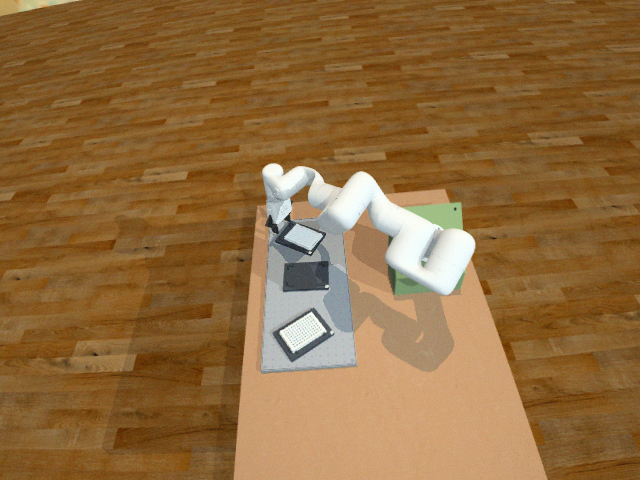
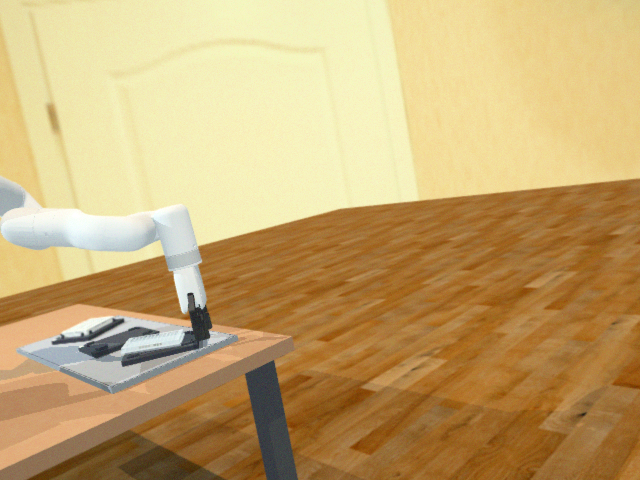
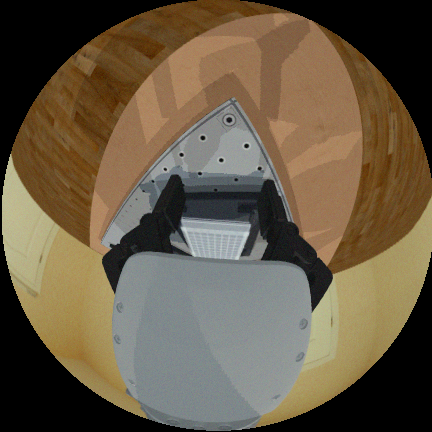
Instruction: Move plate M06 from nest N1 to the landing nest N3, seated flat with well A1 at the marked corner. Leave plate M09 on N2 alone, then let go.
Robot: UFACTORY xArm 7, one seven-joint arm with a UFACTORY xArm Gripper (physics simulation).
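Plate M06 (image 1: pixel 301 236) (image 2: pixel 153 341) (image 3: pixel 215 240), white wells in a black frame, sits on the far nest of the grey deck (image 1: pixel 279 356) (image 2: pixel 98 379) (image 3: pixel 225 141). My gripper (image 1: pixel 272 225) (image 2: pixel 198 324) (image 3: pixel 221 187) is open, down at the plate's far end with one finger on each side of it; the fingers stand clear of its sides. The empty black landing nest N3 (image 1: pixel 306 275) (image 2: pixel 110 338) is in the deck's middle. Plate M09 (image 1: pixel 302 332) (image 2: pixel 88 326) sits on the near nest.
The deck lies along the left side of the tan table (image 1: pixel 388 413) (image 2: pixel 46 413), close to its far edge. A green pad (image 1: pixel 447 216) lies under the arm's base at the right. Wood floor surrounds the table.
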